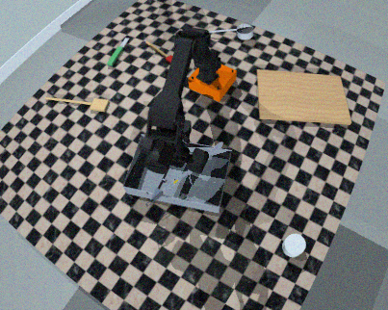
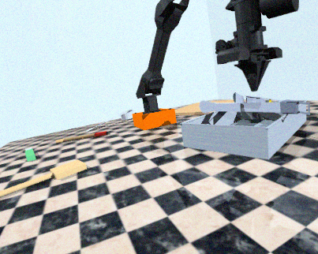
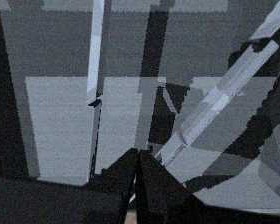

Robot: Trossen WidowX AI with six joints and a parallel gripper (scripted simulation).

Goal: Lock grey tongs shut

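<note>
Right now my gripper tip is 3 cm short of the yellow mark, 3 cm above it and 2 cm to the right of it. From my gripper tip the other things lie so: grey roasting tin (8 cm below, 1 cm to the right, 1 cm behind); then tongs arm (4 cm to the right, 3 cm below, 3 cm behind); then white disc (41 cm to the left, 9 cm below, 4 cm behind).
</note>
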